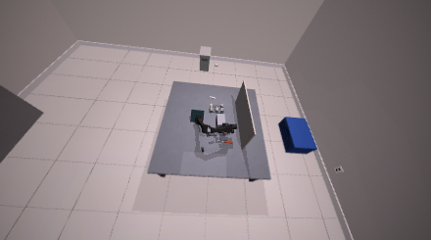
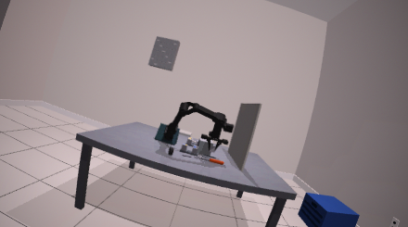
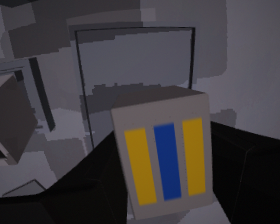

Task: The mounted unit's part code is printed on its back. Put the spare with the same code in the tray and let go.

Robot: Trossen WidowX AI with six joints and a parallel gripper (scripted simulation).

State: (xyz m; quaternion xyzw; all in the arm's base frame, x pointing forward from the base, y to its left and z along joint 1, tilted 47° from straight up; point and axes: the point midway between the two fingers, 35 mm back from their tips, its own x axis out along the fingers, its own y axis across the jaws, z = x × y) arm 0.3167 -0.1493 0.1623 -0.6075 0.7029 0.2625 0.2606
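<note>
My gripper tip is now 5 cm above the flat grey tray. From my gripper tip the other things lie so: grey panel 21 cm ahead, 16 cm to the left, 17 cm above; dark item 27 cm behind, 17 cm to the right, 3 cm below.
</note>
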